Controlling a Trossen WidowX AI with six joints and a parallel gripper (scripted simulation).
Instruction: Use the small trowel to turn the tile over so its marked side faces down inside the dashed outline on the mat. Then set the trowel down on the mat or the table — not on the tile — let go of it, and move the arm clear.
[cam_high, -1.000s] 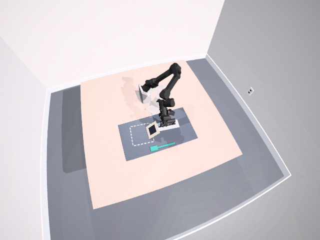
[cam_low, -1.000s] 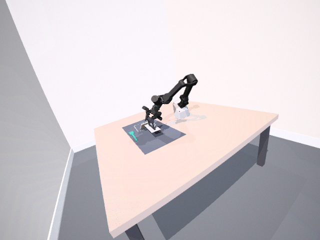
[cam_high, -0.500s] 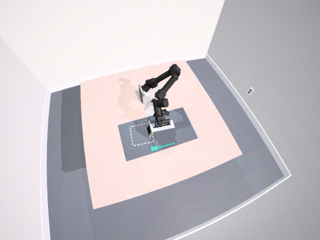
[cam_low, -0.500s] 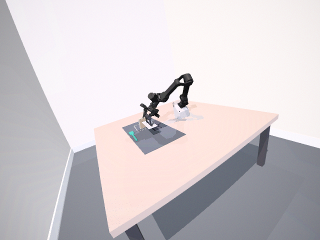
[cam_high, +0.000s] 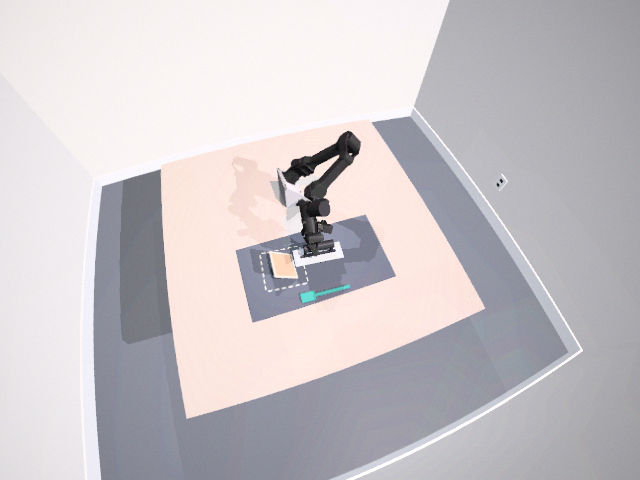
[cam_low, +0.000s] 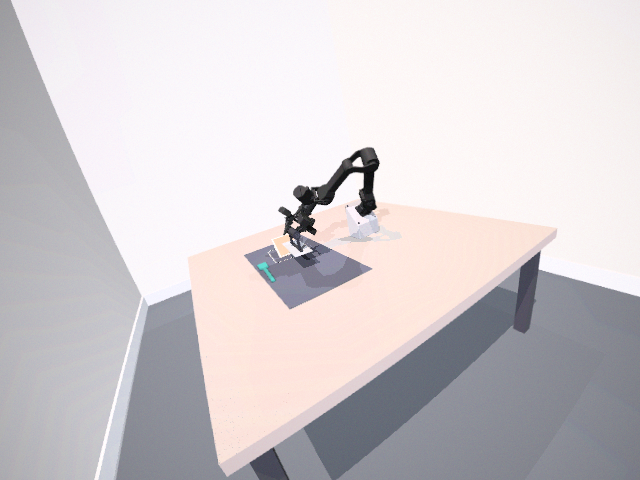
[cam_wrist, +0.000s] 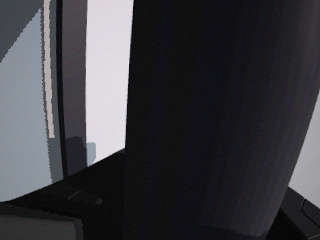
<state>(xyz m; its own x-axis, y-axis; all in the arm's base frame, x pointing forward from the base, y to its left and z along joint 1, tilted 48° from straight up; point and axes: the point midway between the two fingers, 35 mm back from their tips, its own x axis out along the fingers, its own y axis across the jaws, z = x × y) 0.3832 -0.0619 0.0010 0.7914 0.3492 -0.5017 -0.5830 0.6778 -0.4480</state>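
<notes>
Right now the mat is 140 mm below my gripper tip, 10 mm to the left of it and 10 mm behind it. The rest, counted from my gripper tip: teal trowel (120 mm ahead, 110 mm below, 30 mm to the right); then tile (120 mm to the right, 90 mm below, 40 mm behind).
</notes>
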